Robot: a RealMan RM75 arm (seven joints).
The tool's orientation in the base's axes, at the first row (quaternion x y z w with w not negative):
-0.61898 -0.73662 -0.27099 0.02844
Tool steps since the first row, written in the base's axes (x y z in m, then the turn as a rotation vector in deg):
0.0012 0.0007 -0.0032 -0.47 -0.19 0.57
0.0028 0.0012 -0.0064 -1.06 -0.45 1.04
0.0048 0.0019 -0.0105 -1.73 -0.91 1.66
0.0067 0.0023 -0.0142 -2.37 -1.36 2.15
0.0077 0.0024 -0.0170 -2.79 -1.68 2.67
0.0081 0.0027 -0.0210 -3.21 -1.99 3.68
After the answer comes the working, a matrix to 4 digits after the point.
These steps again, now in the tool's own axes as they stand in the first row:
-0.0009 0.0000 0.0034 0.15 -0.24 -0.71
-0.0020 0.0004 0.0068 0.24 -0.64 -1.39
-0.0034 0.0008 0.0112 0.21 -1.08 -2.32
-0.0049 0.0012 0.0151 0.14 -1.53 -3.12
-0.0061 0.0012 0.0178 0.15 -1.76 -3.82
-0.0074 0.0001 0.0214 0.35 -1.81 -4.94

The tool's axes in the first row as the columns of a matrix, in the base's axes (rounded; the answer above uses it unrounded):
-0.2321 0.9273 0.2936
0.8965 0.0868 0.4344
0.3774 0.3640 -0.8515

